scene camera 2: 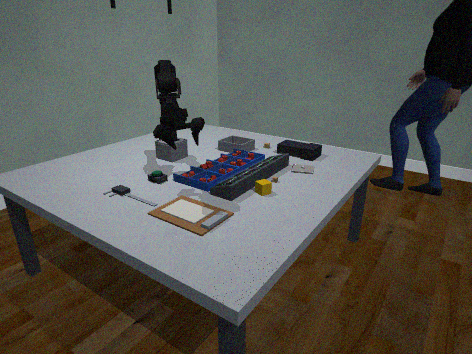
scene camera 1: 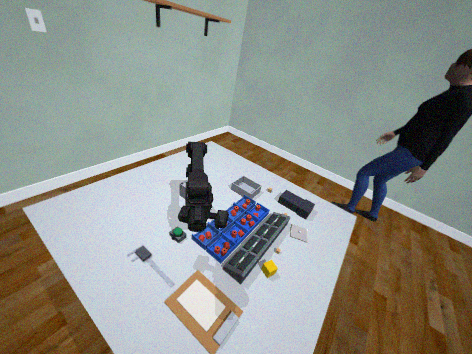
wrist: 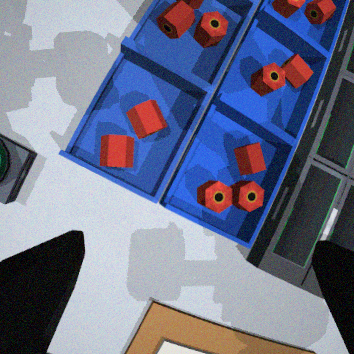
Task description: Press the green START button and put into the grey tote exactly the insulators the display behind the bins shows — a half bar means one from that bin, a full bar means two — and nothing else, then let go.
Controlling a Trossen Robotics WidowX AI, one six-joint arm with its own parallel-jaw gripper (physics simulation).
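Note:
The green START button (scene camera 1: 177, 232) (scene camera 2: 157, 173) (wrist: 2, 157) stands left of the blue bins (scene camera 1: 206, 247) (scene camera 2: 192, 184) (wrist: 160, 85). Red insulators lie in the bins; the nearest left bin holds two (wrist: 147, 118) (wrist: 117, 151), the nearest right bin three (wrist: 218, 196) (wrist: 251, 196) (wrist: 250, 158). The dark display (scene camera 1: 256, 243) (scene camera 2: 250, 177) (wrist: 300, 210) shows pale bars, too small to read fully. The grey tote (scene camera 1: 240, 192) (scene camera 2: 230, 146) stands beyond the bins; no insulator shows in it. My gripper (scene camera 1: 210, 223) (scene camera 2: 185, 145) (wrist: 201, 248) is open and empty, above the table near the bins' near-left end.
A clipboard (scene camera 1: 200, 305) (scene camera 2: 187, 211) (wrist: 200, 325) lies in front; a caliper (scene camera 1: 143, 253) (scene camera 2: 121, 190) lies left. A yellow cube (scene camera 1: 269, 268) (scene camera 2: 263, 187), a white plate (scene camera 1: 299, 233) (scene camera 2: 303, 169) and a black box (scene camera 1: 296, 204) (scene camera 2: 299, 149) are right of the display. A person stands beyond the table.

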